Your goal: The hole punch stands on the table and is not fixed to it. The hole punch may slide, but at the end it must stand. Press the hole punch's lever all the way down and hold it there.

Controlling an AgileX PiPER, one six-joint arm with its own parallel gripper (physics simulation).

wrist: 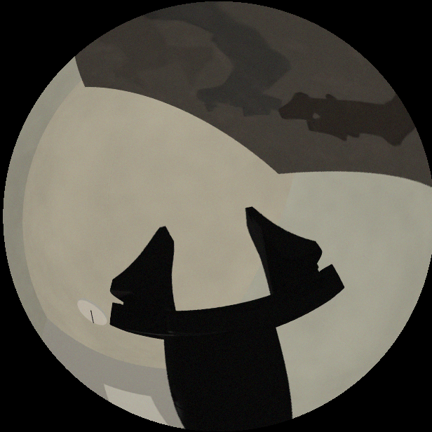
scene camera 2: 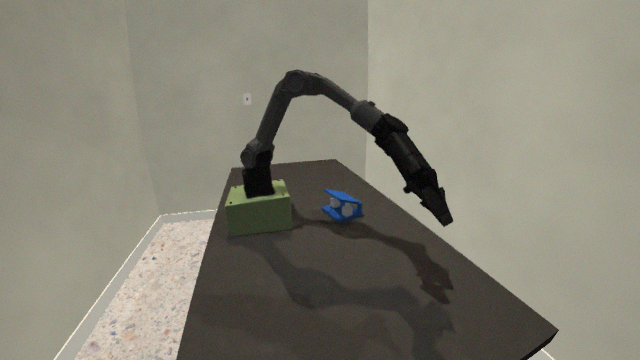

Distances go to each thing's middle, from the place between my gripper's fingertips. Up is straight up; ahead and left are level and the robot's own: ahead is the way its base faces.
I see my gripper 10 mm short of the blue hole punch (scene camera 2: 336, 209), 460 mm to the right of it and 160 mm above it.
